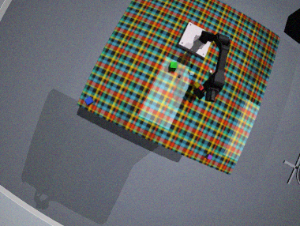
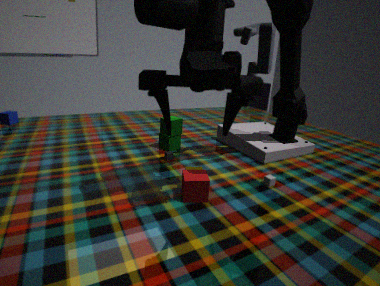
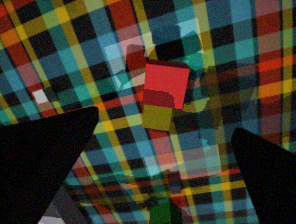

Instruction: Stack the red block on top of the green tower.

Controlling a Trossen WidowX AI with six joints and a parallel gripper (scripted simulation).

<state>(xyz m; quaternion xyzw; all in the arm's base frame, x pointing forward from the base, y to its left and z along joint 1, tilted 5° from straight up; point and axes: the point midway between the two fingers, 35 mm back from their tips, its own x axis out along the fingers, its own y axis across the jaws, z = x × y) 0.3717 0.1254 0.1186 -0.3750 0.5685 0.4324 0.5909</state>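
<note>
My gripper tip is now 90 mm above the red block. Also, from my gripper tip: small white cube (170 mm behind, 110 mm below, 20 mm to the left); blue block (660 mm to the right, 430 mm ahead, 90 mm below).
</note>
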